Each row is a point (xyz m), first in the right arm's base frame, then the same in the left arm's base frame.
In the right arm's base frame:
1: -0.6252 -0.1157 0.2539
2: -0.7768 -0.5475 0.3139
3: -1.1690 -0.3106 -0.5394
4: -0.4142 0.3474 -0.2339
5: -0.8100 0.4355 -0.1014
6: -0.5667 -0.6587 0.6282
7: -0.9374 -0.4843 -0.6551
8: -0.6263 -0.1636 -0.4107
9: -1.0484 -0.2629 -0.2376
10: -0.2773 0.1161 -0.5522
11: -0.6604 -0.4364 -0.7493
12: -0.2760 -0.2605 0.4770
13: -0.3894 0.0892 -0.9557
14: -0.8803 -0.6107 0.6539
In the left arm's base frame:
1: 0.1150 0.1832 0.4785
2: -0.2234 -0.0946 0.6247
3: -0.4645 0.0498 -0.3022
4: 0.5159 0.3417 -0.0793
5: 0.2113 0.6349 -0.0224
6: -0.0883 -0.1982 0.9801
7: -0.3449 -0.2354 -0.3418
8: 0.0840 -0.0406 -0.1484
9: -0.3325 0.1180 -0.0092
10: 0.5226 -0.0045 -0.3110
11: -0.0796 -0.3486 -0.4102
12: 0.3554 -0.0380 0.7716
13: 0.4068 -0.0872 -0.7058
14: -0.3408 -0.0062 0.9544

